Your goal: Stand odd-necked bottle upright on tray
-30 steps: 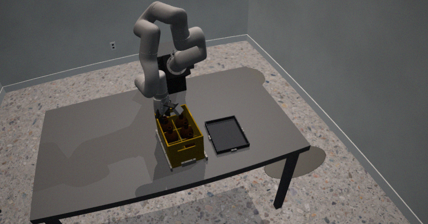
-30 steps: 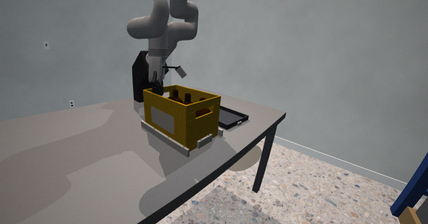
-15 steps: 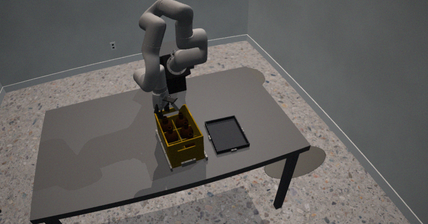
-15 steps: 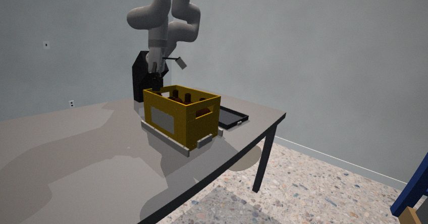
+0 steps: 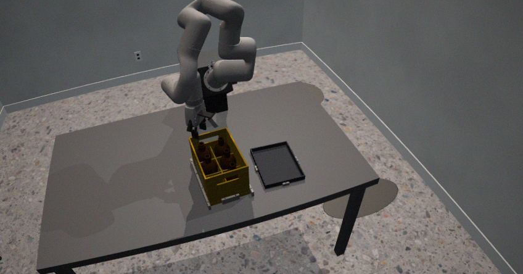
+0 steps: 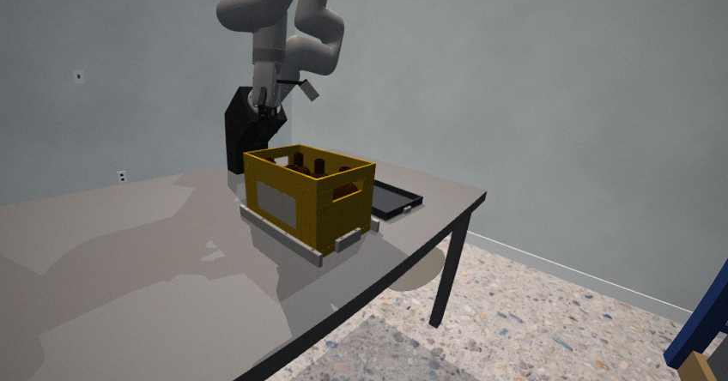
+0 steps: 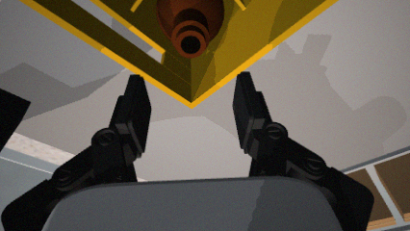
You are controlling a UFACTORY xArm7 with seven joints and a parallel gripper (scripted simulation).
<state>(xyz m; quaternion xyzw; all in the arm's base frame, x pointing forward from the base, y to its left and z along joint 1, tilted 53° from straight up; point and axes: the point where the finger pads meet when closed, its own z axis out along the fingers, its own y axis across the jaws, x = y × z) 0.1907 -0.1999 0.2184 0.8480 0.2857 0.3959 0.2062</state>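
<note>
My hand is 15 cm above the yellow crate, 10 cm short of it and 2 cm to the right of it. Also, from my hand: black tray: 28 cm to the left, 23 cm below, 18 cm ahead.
</note>
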